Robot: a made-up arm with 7 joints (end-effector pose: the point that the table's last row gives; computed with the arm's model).
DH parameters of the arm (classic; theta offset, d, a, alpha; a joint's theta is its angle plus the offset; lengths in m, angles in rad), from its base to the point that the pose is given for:
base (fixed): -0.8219 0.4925 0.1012 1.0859
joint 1: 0 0.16 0.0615 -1.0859
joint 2: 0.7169 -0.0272 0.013 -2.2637
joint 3: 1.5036 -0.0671 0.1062 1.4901
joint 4: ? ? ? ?
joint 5: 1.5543 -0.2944 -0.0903 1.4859
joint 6: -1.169 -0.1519 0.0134 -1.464
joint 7: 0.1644 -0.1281 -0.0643 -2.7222
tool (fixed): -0.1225 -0.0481 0 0
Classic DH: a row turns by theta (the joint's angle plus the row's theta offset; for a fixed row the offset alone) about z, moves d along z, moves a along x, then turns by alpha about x.
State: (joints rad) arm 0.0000 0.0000 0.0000 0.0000 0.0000 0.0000 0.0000
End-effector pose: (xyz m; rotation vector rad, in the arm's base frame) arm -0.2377 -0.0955 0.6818 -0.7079 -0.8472 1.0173
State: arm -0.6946 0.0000 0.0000 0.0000 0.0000 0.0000 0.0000
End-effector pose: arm -0.1451 -0.1195 0.7796 -0.2215 -0.5421 0.6177
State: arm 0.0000 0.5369 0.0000 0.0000 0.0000 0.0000 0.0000
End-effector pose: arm -0.2646 -0.2376 0.6818 -0.4857 -1.0659 1.4935
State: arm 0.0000 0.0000 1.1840 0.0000 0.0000 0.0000 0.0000
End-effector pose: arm 0.0942 -0.0381 0.7925 -0.3536 0.1762 0.4940
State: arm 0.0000 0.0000 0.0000 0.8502 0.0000 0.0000 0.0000
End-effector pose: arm -0.2377 -0.3131 0.8013 0.0184 -1.1616 0.5629
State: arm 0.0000 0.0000 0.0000 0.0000 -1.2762 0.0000 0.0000
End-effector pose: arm 0.0186 -0.0531 0.7686 -0.1151 0.3343 1.3961
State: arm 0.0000 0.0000 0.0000 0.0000 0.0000 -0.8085 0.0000
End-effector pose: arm -0.1883 -0.1555 0.6818 -0.3504 -1.1667 1.7304
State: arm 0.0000 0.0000 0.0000 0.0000 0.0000 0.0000 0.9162
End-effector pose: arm -0.2316 -0.0485 0.6459 -0.0740 -1.2869 0.3999
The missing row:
joint 4: 0.7821 -0.0128 -0.0245 1.3789
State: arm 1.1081 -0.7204 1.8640 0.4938 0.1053 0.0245 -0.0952
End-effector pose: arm -0.0077 -0.0676 0.9387 -0.4595 -0.3809 -0.5399
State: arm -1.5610 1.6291 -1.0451 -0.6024 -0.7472 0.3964 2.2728
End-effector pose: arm -0.3554 -0.0045 0.5979 1.7380 -1.7646 -1.0449
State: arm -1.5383 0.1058 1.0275 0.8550 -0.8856 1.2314 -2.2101
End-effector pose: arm 0.0146 -0.5049 0.2596 -2.5605 0.0694 -1.7940
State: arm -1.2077 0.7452 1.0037 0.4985 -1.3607 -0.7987 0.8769
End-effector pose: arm 0.1932 -0.3558 0.4851 2.3283 0.6288 -0.4784
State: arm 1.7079 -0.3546 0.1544 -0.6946 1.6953 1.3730 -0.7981
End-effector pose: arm 0.2230 -0.3728 0.3192 -1.5281 -2.6477 -0.1580
